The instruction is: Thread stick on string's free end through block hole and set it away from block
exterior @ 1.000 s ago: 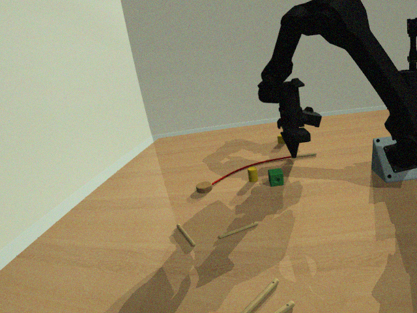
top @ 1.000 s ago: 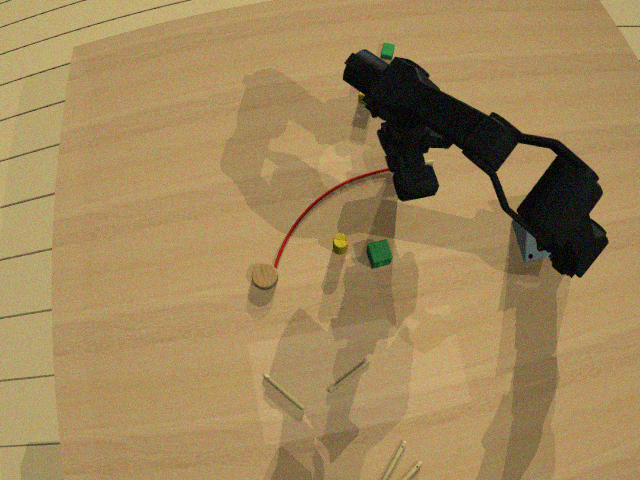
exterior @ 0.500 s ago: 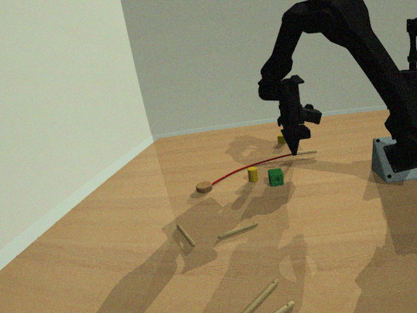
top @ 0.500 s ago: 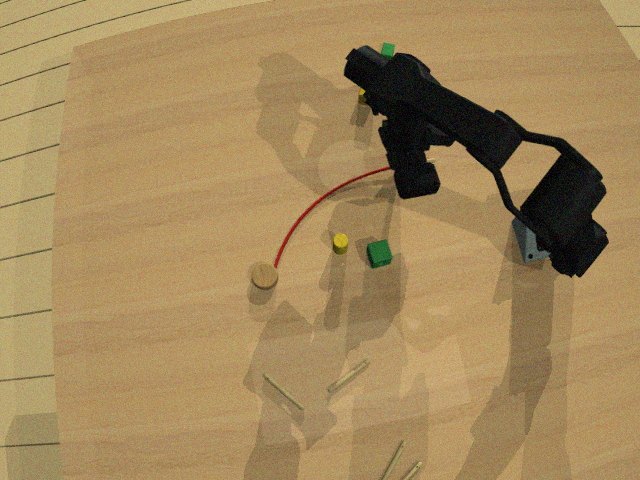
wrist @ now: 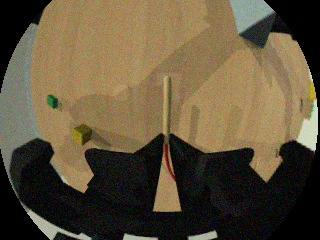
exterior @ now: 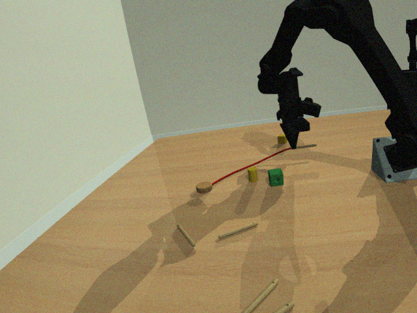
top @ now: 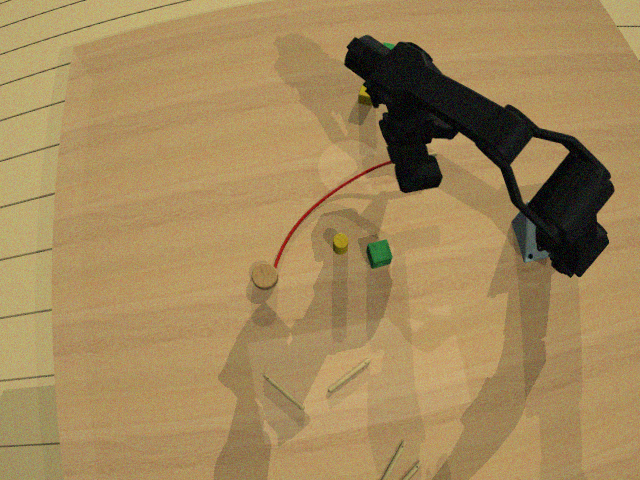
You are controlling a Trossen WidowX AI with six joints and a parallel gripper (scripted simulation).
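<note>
Now: gripper tip 130 mm short of the yellow cylinder, 110 mm to the right of it and 10 mm above it. From my gripper tip the other things lie so: yellow cube 160 mm to the right, 20 mm below; green block 140 mm to the left, 80 mm ahead, 10 mm below; thin stick 20 mm behind.
</note>
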